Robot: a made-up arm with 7 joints.
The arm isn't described. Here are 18 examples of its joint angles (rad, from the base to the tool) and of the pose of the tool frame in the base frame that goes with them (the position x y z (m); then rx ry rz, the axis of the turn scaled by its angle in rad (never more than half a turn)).
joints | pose
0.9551 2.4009 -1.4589 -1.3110 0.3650 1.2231 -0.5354 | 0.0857 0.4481 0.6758 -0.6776 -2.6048 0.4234
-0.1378 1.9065 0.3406 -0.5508 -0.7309 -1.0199 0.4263 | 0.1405 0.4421 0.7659 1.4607 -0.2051 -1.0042
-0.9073 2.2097 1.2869 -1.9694 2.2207 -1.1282 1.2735 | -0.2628 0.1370 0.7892 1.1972 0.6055 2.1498
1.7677 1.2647 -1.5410 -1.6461 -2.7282 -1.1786 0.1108 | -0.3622 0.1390 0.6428 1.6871 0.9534 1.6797
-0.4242 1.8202 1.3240 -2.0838 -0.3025 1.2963 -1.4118 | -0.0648 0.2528 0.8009 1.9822 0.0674 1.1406
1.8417 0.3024 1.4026 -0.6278 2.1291 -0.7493 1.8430 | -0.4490 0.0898 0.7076 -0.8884 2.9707 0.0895
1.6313 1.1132 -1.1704 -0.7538 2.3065 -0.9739 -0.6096 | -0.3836 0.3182 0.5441 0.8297 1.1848 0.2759
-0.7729 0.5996 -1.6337 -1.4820 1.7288 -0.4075 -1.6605 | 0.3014 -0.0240 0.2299 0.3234 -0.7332 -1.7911
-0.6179 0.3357 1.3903 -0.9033 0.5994 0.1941 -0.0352 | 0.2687 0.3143 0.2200 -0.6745 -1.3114 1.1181
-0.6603 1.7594 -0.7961 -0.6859 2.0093 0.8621 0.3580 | 0.1620 0.4611 0.5871 -0.5318 -0.4800 0.8410
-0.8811 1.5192 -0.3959 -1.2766 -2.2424 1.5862 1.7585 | 0.1949 0.3128 0.6633 -2.1819 2.1456 0.0015
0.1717 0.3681 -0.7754 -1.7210 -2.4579 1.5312 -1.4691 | 0.1314 0.0522 0.2155 2.7874 1.3315 0.1147
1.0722 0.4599 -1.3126 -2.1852 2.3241 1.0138 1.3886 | -0.1616 -0.0514 0.3594 1.1931 -1.8389 -1.0448
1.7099 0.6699 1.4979 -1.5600 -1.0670 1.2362 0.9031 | -0.2247 0.2631 0.7110 2.4176 0.5484 1.0569
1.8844 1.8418 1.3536 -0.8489 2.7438 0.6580 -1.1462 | 0.1712 0.4754 0.6070 0.1186 -0.2400 -0.0193
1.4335 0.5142 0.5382 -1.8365 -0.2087 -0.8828 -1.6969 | -0.1515 0.2500 0.3805 2.0262 0.2778 -1.6431
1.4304 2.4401 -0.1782 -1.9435 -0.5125 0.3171 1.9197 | 0.2198 0.3442 0.4036 0.1668 0.7027 -0.6316
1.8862 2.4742 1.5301 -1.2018 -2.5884 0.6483 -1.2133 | 0.4174 0.2579 0.5027 -1.1051 -0.5357 -0.4487
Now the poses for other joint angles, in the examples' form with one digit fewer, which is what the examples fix.
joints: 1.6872 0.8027 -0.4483 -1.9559 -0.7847 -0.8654 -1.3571
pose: -0.232 0.093 0.372 0.651 -0.689 -2.153
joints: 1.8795 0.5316 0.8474 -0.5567 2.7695 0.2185 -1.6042
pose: -0.419 0.197 0.662 0.926 0.411 1.501
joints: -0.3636 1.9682 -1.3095 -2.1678 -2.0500 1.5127 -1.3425
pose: 0.146 0.278 0.530 -2.211 -0.545 -0.289
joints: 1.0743 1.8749 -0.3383 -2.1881 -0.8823 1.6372 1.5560
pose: 0.104 0.343 0.485 1.108 -0.274 -0.258
